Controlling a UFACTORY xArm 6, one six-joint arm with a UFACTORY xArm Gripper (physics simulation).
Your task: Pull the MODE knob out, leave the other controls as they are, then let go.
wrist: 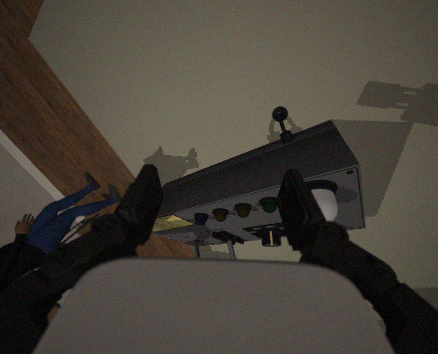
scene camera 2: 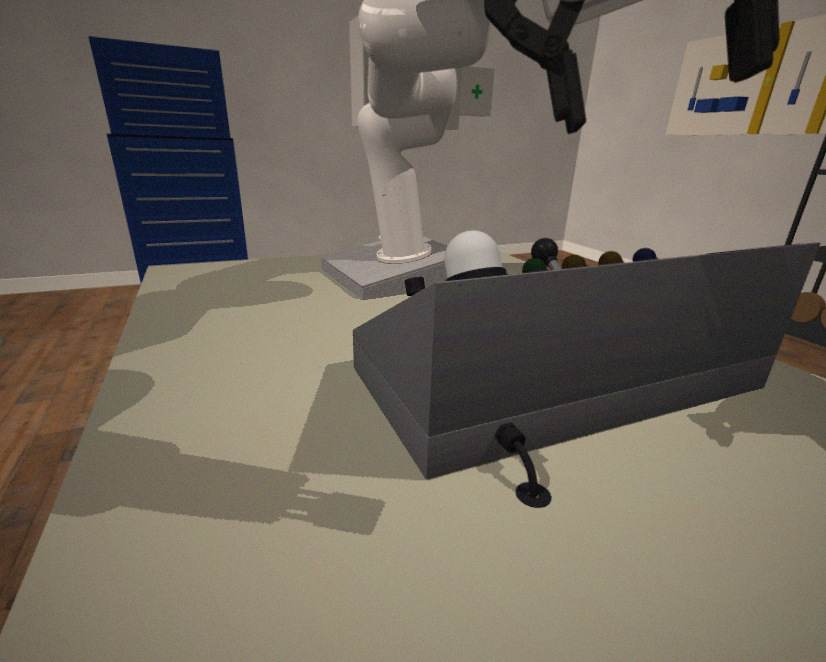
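Note:
A dark sloped control box stands on the table. In the wrist view a black knob with a pale yellow stripe stands out from its panel, below the green button and close to my right-hand finger. No label can be read, so I cannot tell for sure that it is the MODE knob, nor how far out it is. A small black part shows past the box in the scene view; which control it is, I cannot tell. My gripper is wide open and empty, above the box.
A white dome, amber buttons, a blue button, a black ball-topped lever and a yellow label are on the box. A black cable leaves its back. A person is beyond the table.

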